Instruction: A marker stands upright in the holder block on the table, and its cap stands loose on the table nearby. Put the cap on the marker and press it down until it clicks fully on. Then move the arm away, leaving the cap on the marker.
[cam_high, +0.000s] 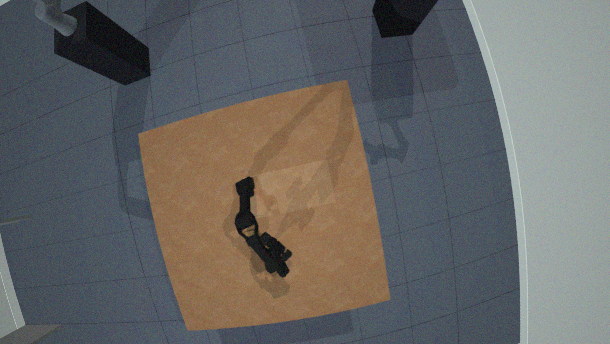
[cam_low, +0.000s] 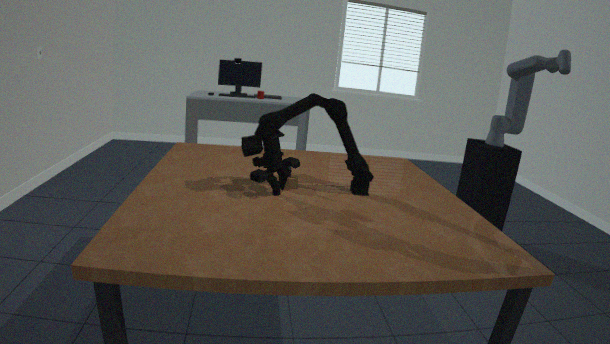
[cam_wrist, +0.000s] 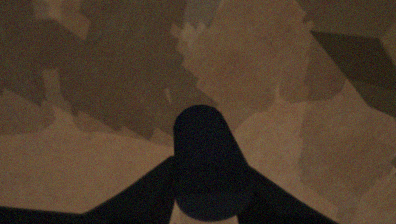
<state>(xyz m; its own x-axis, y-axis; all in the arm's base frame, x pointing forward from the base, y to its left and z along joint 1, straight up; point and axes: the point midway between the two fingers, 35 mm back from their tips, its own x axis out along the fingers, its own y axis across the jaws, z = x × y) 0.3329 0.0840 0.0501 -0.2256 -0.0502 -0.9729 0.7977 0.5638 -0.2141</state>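
My gripper tip is 40 mm past the tan holder block and 120 mm to the left of it. The rest, counted from my gripper tip: dark marker cap 10 mm ahead, 10 mm to the right, 10 mm above.
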